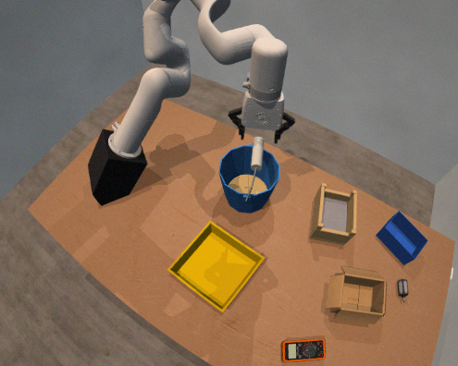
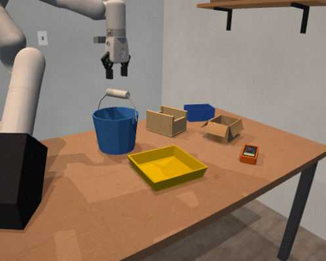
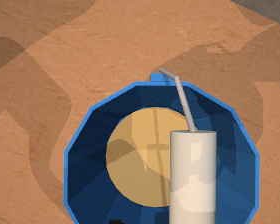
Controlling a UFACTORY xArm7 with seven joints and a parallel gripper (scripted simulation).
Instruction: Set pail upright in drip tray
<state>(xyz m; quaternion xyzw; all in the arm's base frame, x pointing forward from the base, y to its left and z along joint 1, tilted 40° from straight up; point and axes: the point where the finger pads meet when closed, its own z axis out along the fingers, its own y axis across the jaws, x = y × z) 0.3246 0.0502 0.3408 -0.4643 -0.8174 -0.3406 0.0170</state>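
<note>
Right now the blue pail is 18 cm below my hand, 1 cm to the right of it and 1 cm behind it. From my hand the other things lie so: wooden crate (28 cm ahead, 27 cm below, 11 cm to the left); then cardboard box (52 cm ahead, 27 cm below, 7 cm to the right); then yellow drip tray (30 cm below, 28 cm to the right, 10 cm ahead).
</note>
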